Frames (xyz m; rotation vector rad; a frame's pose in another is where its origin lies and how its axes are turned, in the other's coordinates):
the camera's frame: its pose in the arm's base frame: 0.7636 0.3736 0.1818 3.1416 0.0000 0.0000
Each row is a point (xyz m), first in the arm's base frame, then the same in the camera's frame.
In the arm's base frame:
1: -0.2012 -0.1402 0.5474
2: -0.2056 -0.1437 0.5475
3: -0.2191 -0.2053 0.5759
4: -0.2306 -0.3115 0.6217
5: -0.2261 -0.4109 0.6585
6: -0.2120 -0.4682 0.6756
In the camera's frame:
1: -0.9648 0.5138 -0.3656
2: -0.9692 0.5173 -0.3657
3: -0.9827 0.5789 -0.3941
4: -0.9942 0.6851 -0.4399
5: -0.9897 0.7845 -0.4767
6: -0.9756 0.8418 -0.4938

